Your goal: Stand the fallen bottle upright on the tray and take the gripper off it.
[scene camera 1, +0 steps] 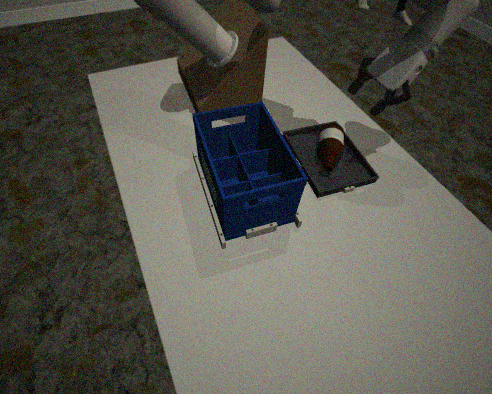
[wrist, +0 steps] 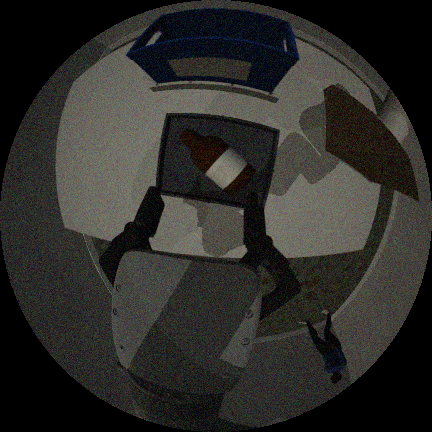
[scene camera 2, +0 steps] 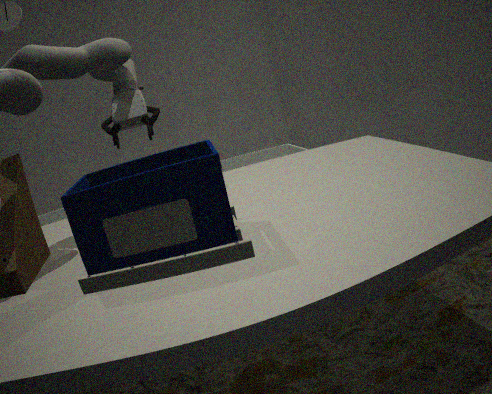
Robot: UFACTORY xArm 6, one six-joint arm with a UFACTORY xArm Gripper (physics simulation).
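Places are measured from the arm's base along level axes (x ahead, y left, z up), in centimetres.
Where they show: gripper, fingertip midpoint: [scene camera 1: 360, 103] [wrist: 201, 197] [scene camera 2: 134, 141]; arm's base, link origin: [scene camera 1: 223, 50].
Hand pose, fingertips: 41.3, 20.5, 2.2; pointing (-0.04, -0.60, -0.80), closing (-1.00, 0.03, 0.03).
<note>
Things, the pixels of their top centre, and the offset from my fingertips, as dx, dy, dz. "spot": a spot on its surface instead.
- brown bottle, top centre: [wrist: 211, 154] [scene camera 1: 333, 140] +0.0, -4.8, -11.2
- dark tray, surface spot: [wrist: 161, 155] [scene camera 1: 350, 183] spot: +11.7, -5.4, -17.1
- blue crate, top centre: [scene camera 2: 138, 165] [scene camera 1: 245, 143] -0.1, -33.1, -1.5
A brown bottle [scene camera 1: 331, 147] [wrist: 221, 163] with a white label lies on its side on the dark tray [scene camera 1: 348, 189] [wrist: 161, 155]. In the wrist view its neck points to the upper left and its base to the lower right. The bottle and the tray do not show in scene camera 2, where the crate stands in front. My gripper [scene camera 1: 364, 101] [scene camera 2: 134, 143] [wrist: 201, 197] is open and empty. It hangs in the air above the table's side by the tray, apart from the bottle.
A blue crate [scene camera 1: 265, 205] [scene camera 2: 150, 220] [wrist: 210, 47] with compartments stands beside the tray, with low metal rails around its base. A brown wooden panel [scene camera 1: 232, 75] [scene camera 2: 30, 235] [wrist: 365, 140] stands beyond the crate's far end, near a pale arm link [scene camera 1: 195, 30].
</note>
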